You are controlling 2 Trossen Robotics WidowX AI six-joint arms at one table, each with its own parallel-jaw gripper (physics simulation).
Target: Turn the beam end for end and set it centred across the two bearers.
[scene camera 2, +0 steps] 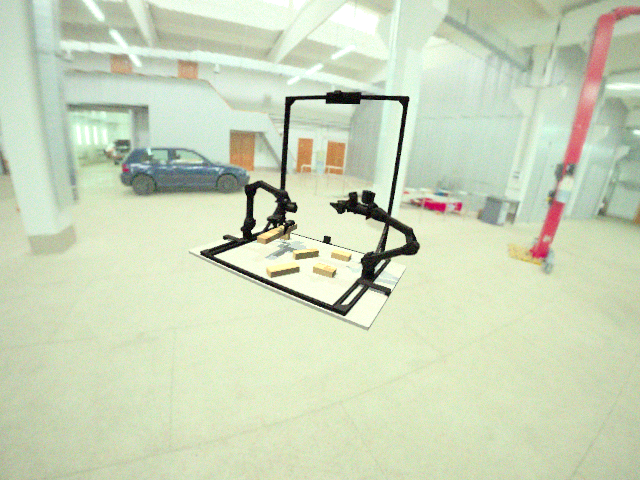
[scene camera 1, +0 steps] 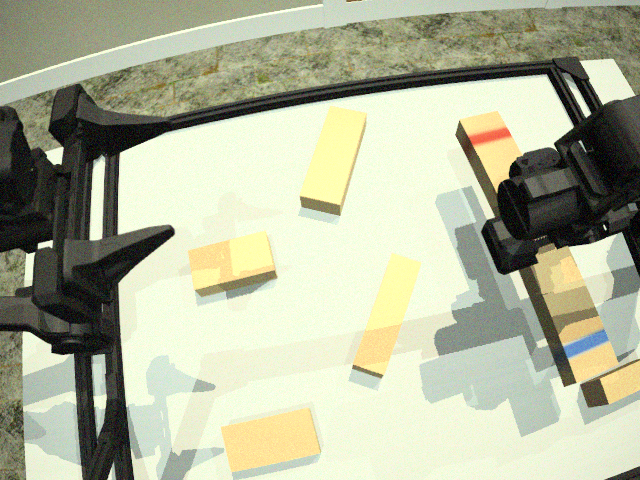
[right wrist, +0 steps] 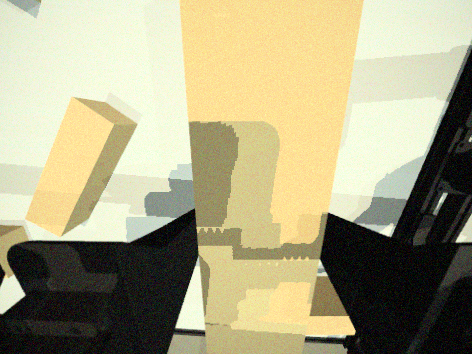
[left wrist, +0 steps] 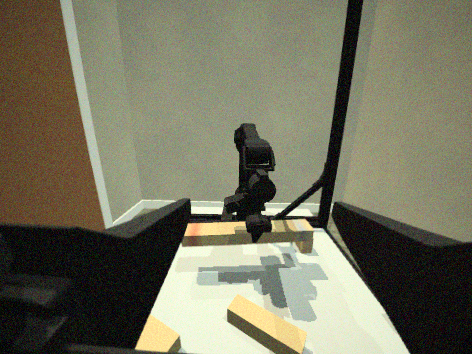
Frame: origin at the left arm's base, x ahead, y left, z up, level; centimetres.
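Seen in the pictures: left gripper, between the fingertips: (scene camera 2: 333, 202) (scene camera 1: 171, 172) (left wrist: 261, 206); right gripper, between the fingertips: (scene camera 2: 280, 233) (scene camera 1: 536, 252) (right wrist: 254, 211) (left wrist: 252, 235); left arm's base, origin of its link: (scene camera 2: 367, 277) (scene camera 1: 94, 334); right arm's base, origin of its link: (scene camera 2: 247, 238) (right wrist: 467, 169) (left wrist: 242, 218).
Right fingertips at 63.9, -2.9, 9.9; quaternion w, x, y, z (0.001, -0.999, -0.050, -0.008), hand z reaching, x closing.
Note:
Pixels of each thing's middle, then the offset from my right fingertips to it, as dx, dy, dz. Level surfaces: height alone.
- beam, middle of its body: (right wrist: 257, 195) (scene camera 1: 534, 238) (left wrist: 247, 232) (scene camera 2: 278, 232) -0.2, +1.6, +1.1
- table, height of its surface: dz -11.8
- wide long block, middle of its body: (scene camera 1: 335, 158) (left wrist: 138, 332) (scene camera 2: 283, 269) -22.3, +25.1, -9.9
- narrow long block, middle of its body: (scene camera 1: 387, 316) (right wrist: 81, 171) (left wrist: 264, 326) (scene camera 2: 305, 253) -20.1, -1.8, -9.6
- small block, middle of its body: (scene camera 1: 622, 381) (right wrist: 310, 302) (left wrist: 301, 237) +12.1, -19.8, -8.7
The beam (scene camera 1: 489, 145) (scene camera 2: 272, 234) (left wrist: 217, 233) (right wrist: 270, 77) is a long wooden bar with a red stripe near its far end. My right gripper (left wrist: 252, 235) (right wrist: 254, 211) (scene camera 2: 282, 225) is shut on the beam near its middle and holds it a little above the table (scene camera 1: 442, 429) at the right side. Two short wooden blocks (scene camera 1: 232, 261) (scene camera 1: 270, 439) lie at the left and front. I cannot tell which blocks are the bearers. My left gripper (scene camera 1: 151, 176) (scene camera 2: 338, 206) is open and empty, high at the table's left edge.
A wide long block (scene camera 1: 334, 159) lies at the back middle. A narrow long block (scene camera 1: 388, 314) (left wrist: 266, 324) (right wrist: 87, 154) lies in the middle. Another small block (left wrist: 307, 246) sits under the beam's near end. A black frame (scene camera 1: 366, 88) borders the table.

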